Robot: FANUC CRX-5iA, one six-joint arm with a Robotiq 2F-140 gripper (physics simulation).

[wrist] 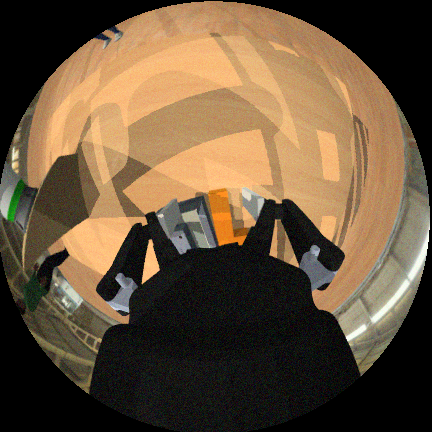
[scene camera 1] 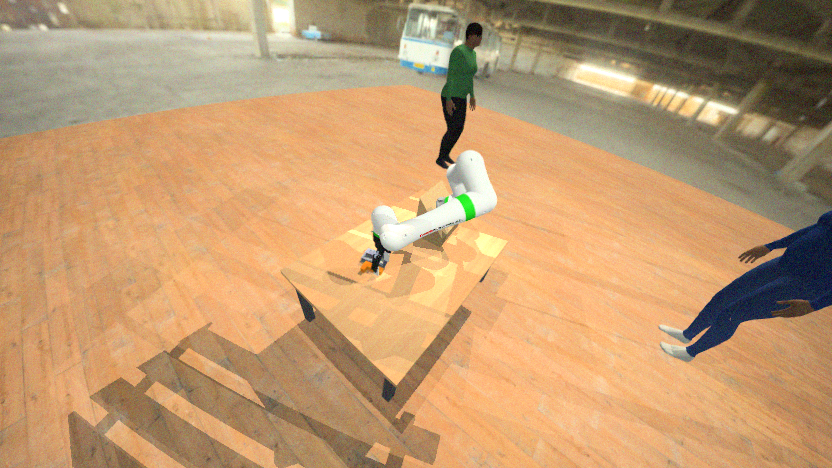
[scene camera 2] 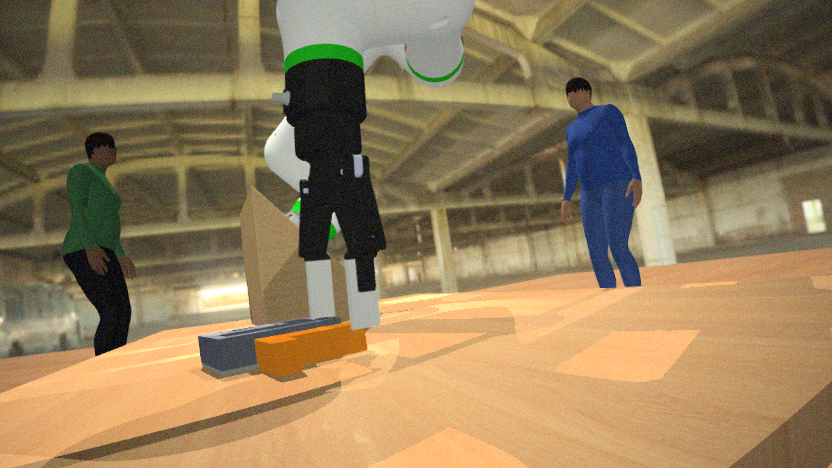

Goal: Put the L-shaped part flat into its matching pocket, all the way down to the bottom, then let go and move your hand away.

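Pixels of known places: gripper, fingertip midpoint: (wrist: 209, 200) (scene camera 1: 381, 267) (scene camera 2: 342, 321); arm's base, link origin: (scene camera 2: 293, 245).
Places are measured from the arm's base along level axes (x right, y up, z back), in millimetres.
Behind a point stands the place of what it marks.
Note:
The orange L-shaped part (scene camera 1: 366, 267) {x 25, y -153, z -615 mm} (scene camera 2: 308, 349) {x 11, y -166, z -601 mm} (wrist: 220, 215) {x -9, y -150, z -577 mm} lies flat on the table, outside the pocket and beside the blue-grey pocket block (scene camera 2: 226, 352) {x 90, y -158, z -596 mm} (wrist: 180, 241) {x 53, y -144, z -512 mm}. The pocket in the block shows a pale floor in the wrist view. My gripper (scene camera 2: 343, 321) {x -31, y -148, z -555 mm} (wrist: 209, 200) {x -31, y -148, z -555 mm} points down, low over them, with its fingers wide apart. In the wrist view the left finger is over the block's left side, and the right finger is to the right of the part's long leg, with a visible gap. My gripper is open. Its body hides the near ends of the part and block.
A tan wedge-shaped board (scene camera 2: 273, 273) {x 49, y -69, z -174 mm} (wrist: 60, 195) {x -22, y -97, z -160 mm} stands on the table (scene camera 1: 372, 325) {x -249, y -180, z -804 mm} near the arm's base. A person in green (scene camera 1: 459, 72) (scene camera 2: 93, 203) and a person in blue (scene camera 1: 756, 285) (scene camera 2: 602, 157) stand away from the table.

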